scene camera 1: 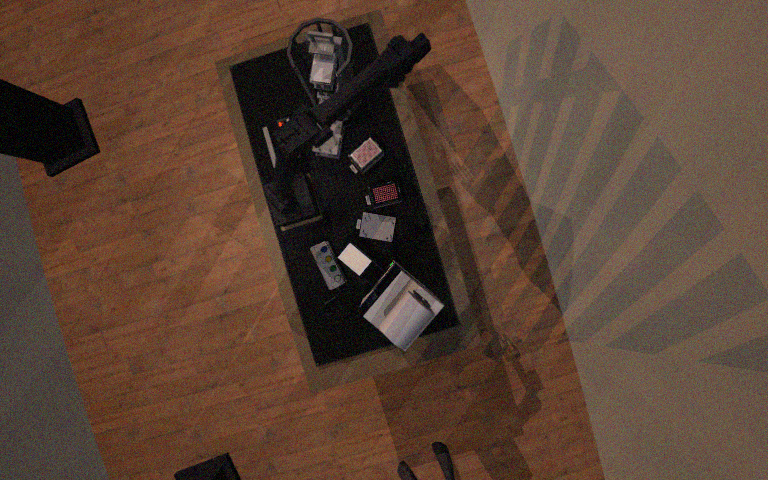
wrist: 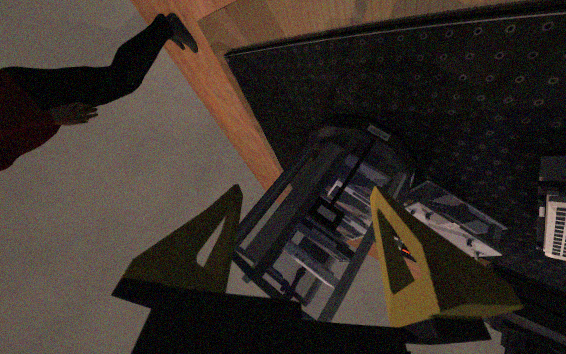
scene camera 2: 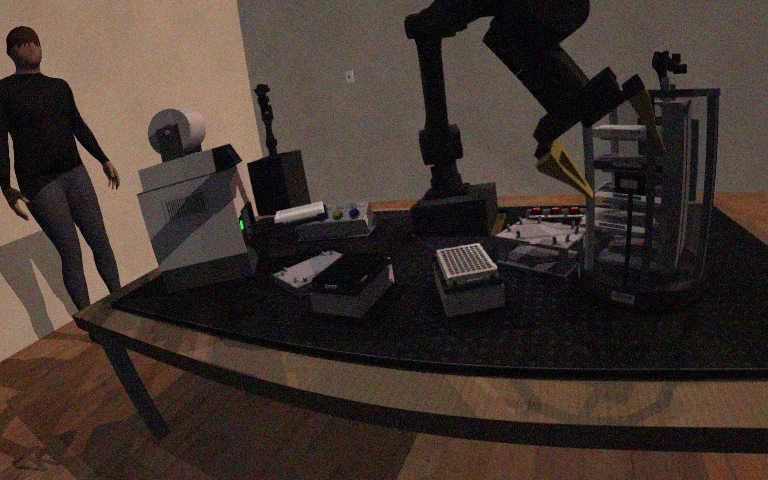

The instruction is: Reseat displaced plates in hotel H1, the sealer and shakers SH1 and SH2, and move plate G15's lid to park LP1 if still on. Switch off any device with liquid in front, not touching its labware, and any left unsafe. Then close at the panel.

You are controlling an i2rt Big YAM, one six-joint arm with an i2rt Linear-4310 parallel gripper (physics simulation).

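Where they show: gripper, fingertip midpoint: (wrist: pixel 303 190) (scene camera 2: pixel 627 174); arm's base, origin of the base link: (scene camera 1: pixel 288 204) (wrist: pixel 528 334) (scene camera 2: pixel 448 193).
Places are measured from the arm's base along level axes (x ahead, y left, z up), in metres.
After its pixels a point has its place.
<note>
My gripper (scene camera 2: pixel 628 173) @[y 0.296, x 0.641, z 0.166 m] (wrist: pixel 303 190) @[y 0.296, x 0.641, z 0.166 m] is open and empty, its yellow fingers high beside hotel H1 (scene camera 2: pixel 673 186) @[y 0.411, x 0.522, z 0.121 m] (wrist: pixel 352 272) @[y 0.298, x 0.438, z 0.163 m], whose shelves hold several plates; their seating is too dark to judge. Two shaker-like boxes stand at mid table, labels unreadable: one (scene camera 2: pixel 472 298) @[y 0.096, x 0.497, z -0.050 m] bears a pale welled plate (scene camera 2: pixel 466 263) @[y 0.084, x 0.446, z -0.011 m] (scene camera 1: pixel 367 151) @[y 0.083, x 0.436, z -0.013 m], the other (scene camera 2: pixel 345 302) @[y -0.118, x 0.508, z -0.048 m] a dark plate (scene camera 2: pixel 351 271) @[y -0.117, x 0.460, z -0.012 m] (scene camera 1: pixel 385 193) @[y -0.133, x 0.434, z -0.011 m]. The sealer (scene camera 1: pixel 404 311) @[y -0.561, x 0.315, z 0.365 m] (scene camera 2: pixel 203 220) @[y -0.510, x 0.385, z 0.091 m] shows a green light. The panel (scene camera 1: pixel 327 264) @[y -0.328, x 0.053, z -0.012 m] (scene camera 2: pixel 339 225) @[y -0.301, x 0.080, z -0.044 m] has coloured buttons. Liquid, plate G15 and LP1 cannot be made out.
A clear stand with a pegged top (scene camera 1: pixel 328 148) @[y 0.174, x 0.273, z -0.020 m] (scene camera 2: pixel 543 234) @[y 0.231, x 0.305, z -0.020 m] (wrist: pixel 452 230) @[y 0.206, x 0.324, z -0.020 m] is close beside the hotel. Red lights (scene camera 1: pixel 280 123) @[y 0.388, x 0.106, z -0.032 m] (scene camera 2: pixel 555 211) @[y 0.282, x 0.115, z -0.033 m] glow behind it. A pegged pad (scene camera 1: pixel 377 226) @[y -0.256, x 0.338, z -0.055 m] (scene camera 2: pixel 311 268) @[y -0.265, x 0.344, z -0.055 m] and a white piece (scene camera 1: pixel 354 259) @[y -0.356, x 0.187, z 0.040 m] (scene camera 2: pixel 299 212) lie between the shakers and panel.
</note>
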